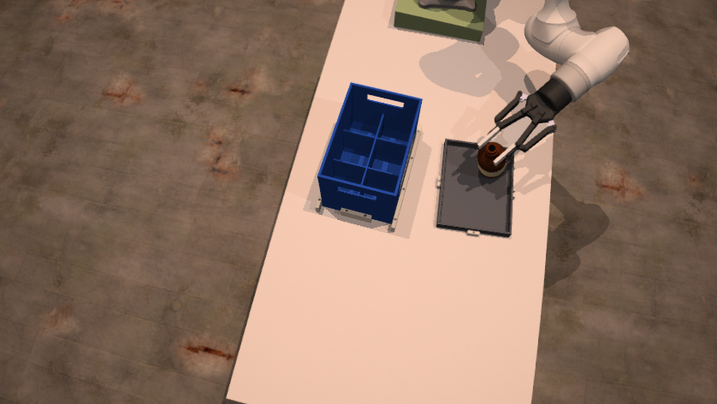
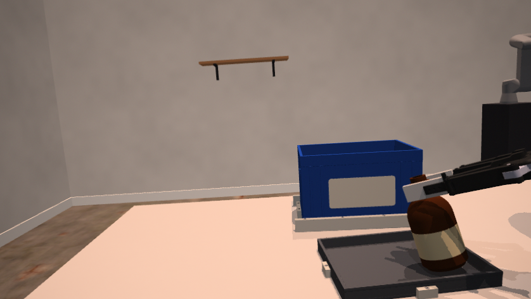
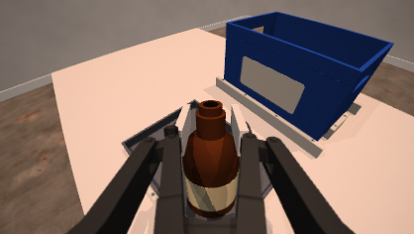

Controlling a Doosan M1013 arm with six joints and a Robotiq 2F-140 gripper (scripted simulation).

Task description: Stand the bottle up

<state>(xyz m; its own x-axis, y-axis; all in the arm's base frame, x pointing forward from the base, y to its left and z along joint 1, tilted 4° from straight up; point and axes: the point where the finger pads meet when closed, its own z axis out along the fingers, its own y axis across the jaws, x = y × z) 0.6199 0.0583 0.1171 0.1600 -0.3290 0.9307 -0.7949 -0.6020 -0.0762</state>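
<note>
Right now my hand is 60 mm above the brown bottle. Round my hand: blue crate: 300 mm to the right, 60 mm below, 10 mm behind; then dark grey tray: 140 mm below, 40 mm ahead, 20 mm to the right.
</note>
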